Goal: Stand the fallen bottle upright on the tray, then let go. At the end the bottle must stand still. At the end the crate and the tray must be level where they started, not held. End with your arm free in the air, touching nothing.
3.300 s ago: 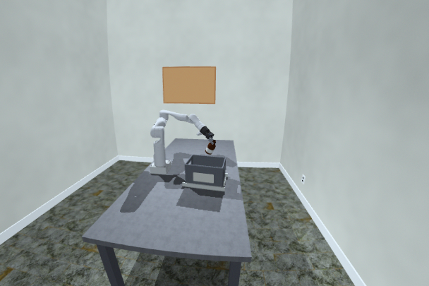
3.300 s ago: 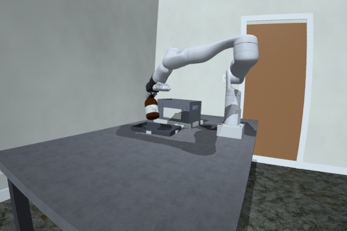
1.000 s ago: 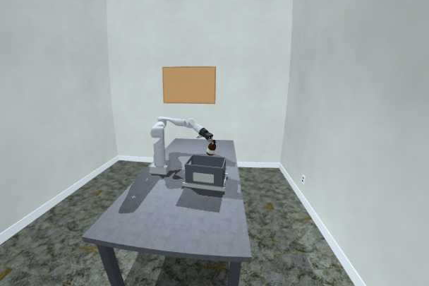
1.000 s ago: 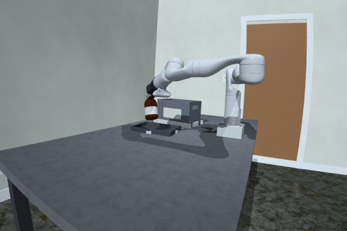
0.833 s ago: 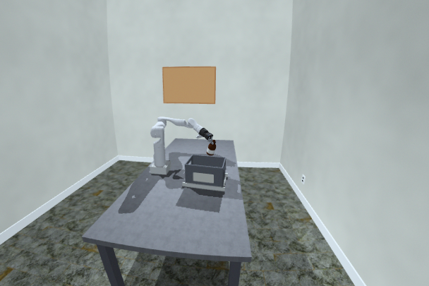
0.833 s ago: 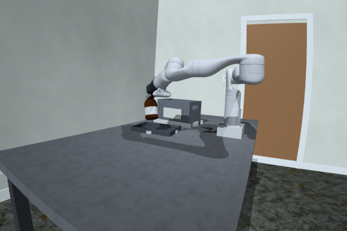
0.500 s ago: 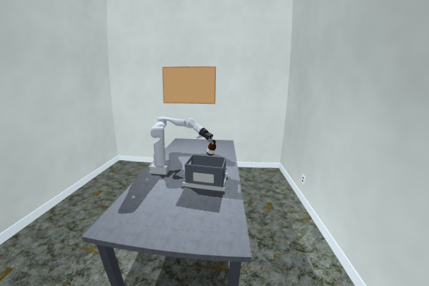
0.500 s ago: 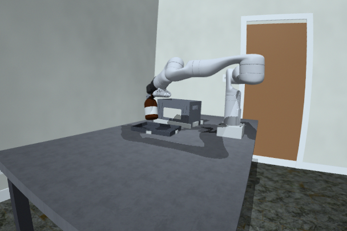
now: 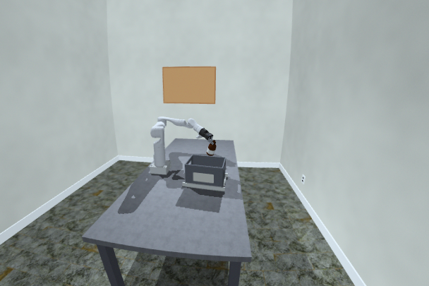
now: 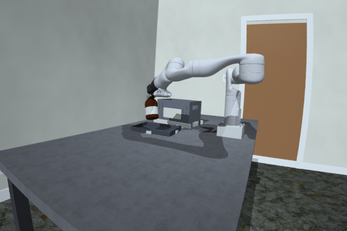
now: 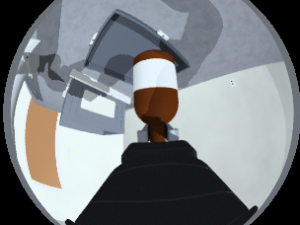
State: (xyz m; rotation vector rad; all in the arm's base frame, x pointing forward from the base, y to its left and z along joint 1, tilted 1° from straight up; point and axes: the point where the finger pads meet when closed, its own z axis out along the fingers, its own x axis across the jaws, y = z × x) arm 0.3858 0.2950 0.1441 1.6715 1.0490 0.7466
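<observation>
Now: hand 5 cm above the bottle, 1 cm to the right of it and 1 cm past it. The rest, counted from my hand: tray 19 cm below, 5 cm to the right, 1 cm behind; then crate 33 cm to the right, 12 cm below, 3 cm ahead.
</observation>
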